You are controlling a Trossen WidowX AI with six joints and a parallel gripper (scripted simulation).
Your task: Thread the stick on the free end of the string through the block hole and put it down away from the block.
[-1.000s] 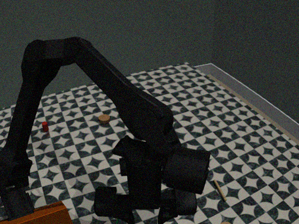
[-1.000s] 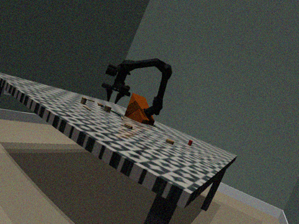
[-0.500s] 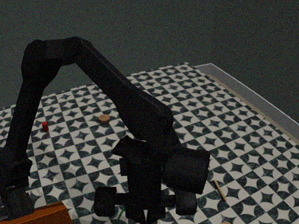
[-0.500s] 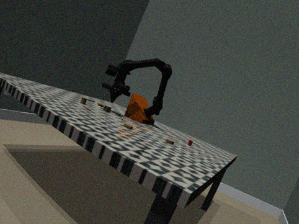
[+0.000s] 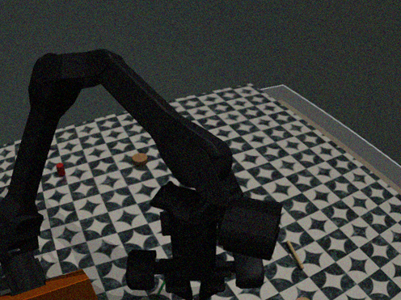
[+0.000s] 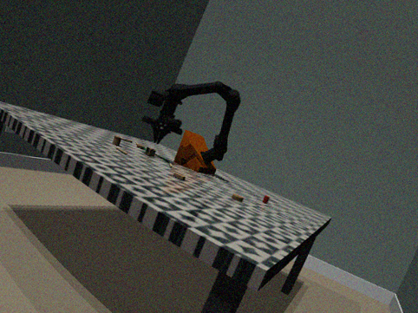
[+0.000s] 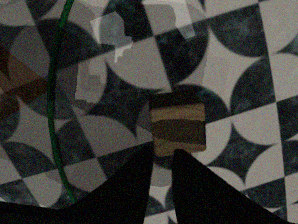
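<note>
Right now the tan wooden block is 4 cm below my gripper tip, 1 cm to the right of it and 1 cm ahead of it. From my gripper tip the other things lie so: round wooden button (14 cm to the right, 10 cm behind, 5 cm below); wooden cylinder (14 cm ahead, 10 cm to the right, 4 cm below); thin wooden stick (12 cm to the left, 6 cm below, 3 cm ahead).
</note>
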